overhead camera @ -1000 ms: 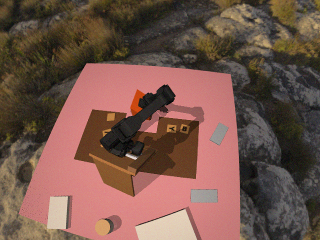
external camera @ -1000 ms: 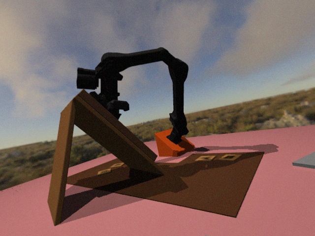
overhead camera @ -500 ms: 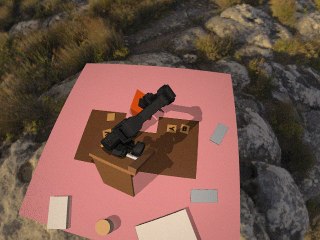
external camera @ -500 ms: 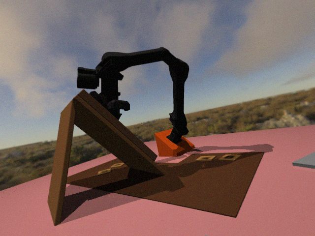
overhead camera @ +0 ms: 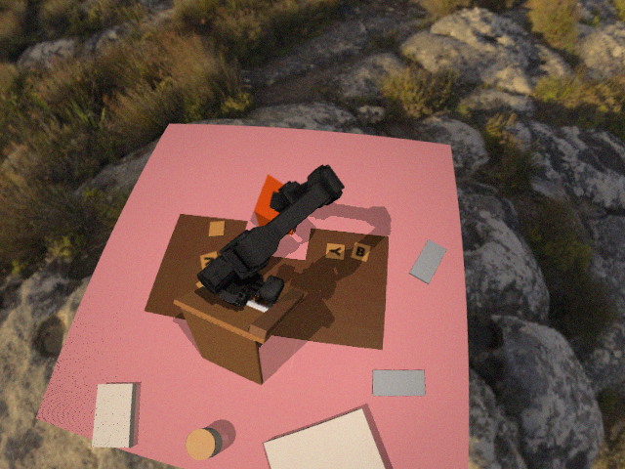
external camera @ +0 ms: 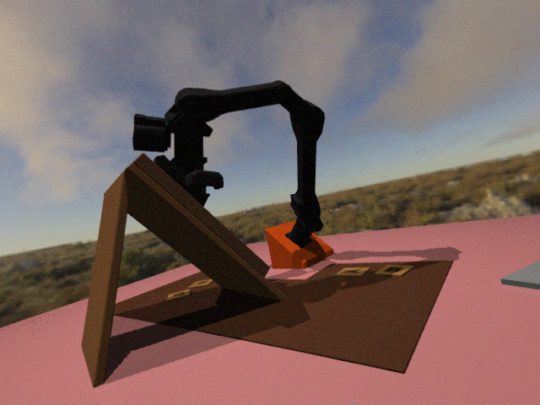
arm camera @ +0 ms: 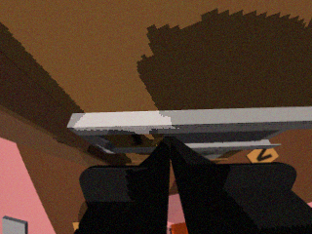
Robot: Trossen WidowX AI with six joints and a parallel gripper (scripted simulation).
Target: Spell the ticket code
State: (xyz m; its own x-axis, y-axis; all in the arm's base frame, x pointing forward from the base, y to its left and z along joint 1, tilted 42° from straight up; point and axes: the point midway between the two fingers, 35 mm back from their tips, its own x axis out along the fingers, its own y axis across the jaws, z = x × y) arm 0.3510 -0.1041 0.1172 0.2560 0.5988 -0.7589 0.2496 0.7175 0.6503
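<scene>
My gripper tip is now 7 cm past the white ticket, 5 cm to the left of it and 8 cm above it. From my gripper tip the other things lie so: brown mat: 16 cm behind, 16 cm below; white block: 39 cm ahead, 38 cm to the right, 15 cm below.
</scene>
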